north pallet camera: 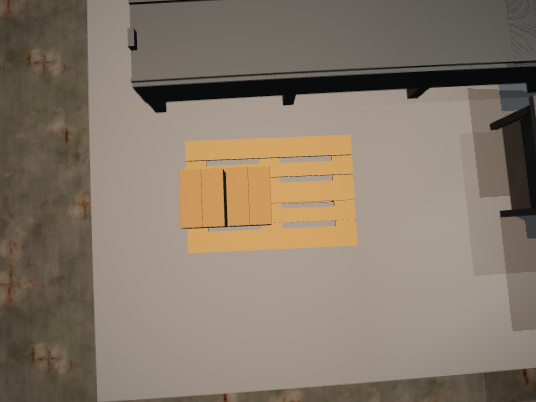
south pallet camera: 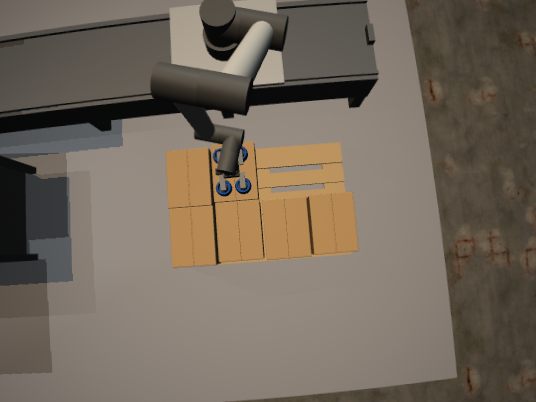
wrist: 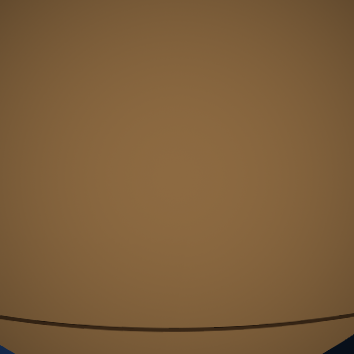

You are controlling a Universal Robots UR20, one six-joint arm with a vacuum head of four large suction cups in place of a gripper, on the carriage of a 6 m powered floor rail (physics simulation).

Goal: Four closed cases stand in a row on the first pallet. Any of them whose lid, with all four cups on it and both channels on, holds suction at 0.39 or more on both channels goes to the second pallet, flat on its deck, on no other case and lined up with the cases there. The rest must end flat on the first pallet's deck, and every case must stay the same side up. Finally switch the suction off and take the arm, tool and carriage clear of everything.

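Places are measured from the arm's base along level axes (x ahead, y left, z up), in millimetres.
Pixels of known places: hand at its tool point: [wrist: 171, 251]; arm's base at its link origin: [south pallet camera: 225, 43].
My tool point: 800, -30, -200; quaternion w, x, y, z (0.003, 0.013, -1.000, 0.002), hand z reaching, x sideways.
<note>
Ahead of a thing's pixels: the offset from my tool point to its middle, as dx, dy, dz.
Two closed cases [north pallet camera: 192, 198] [north pallet camera: 237, 196] stand side by side at the left of the first pallet [north pallet camera: 310, 147] in the north view. In the south view, my vacuum gripper [south pallet camera: 232, 171] has its blue cups on the lid of a closed case @(-1, +10, -102) [south pallet camera: 250, 170] [wrist: 175, 175], and I take it as held. This case is level and looks as low as its neighbours, on the second pallet [south pallet camera: 300, 154]. Another case @(+12, -291, -103) [south pallet camera: 190, 177] stands close on its left. Several cases @(+383, +13, -103) [south pallet camera: 239, 230] @(+394, +316, -103) [south pallet camera: 286, 227] @(+388, +619, -103) [south pallet camera: 332, 222] form the front row, close to its front edge. Its underside is hidden.
The raised rail [north pallet camera: 300, 40] [south pallet camera: 330, 50] runs behind both pallets. The white carriage [south pallet camera: 185, 40] stands on it behind the second pallet. A dark frame [south pallet camera: 12, 215] stands left of the second pallet. Bare deck shows right of the held case and right of the first pallet's cases.
</note>
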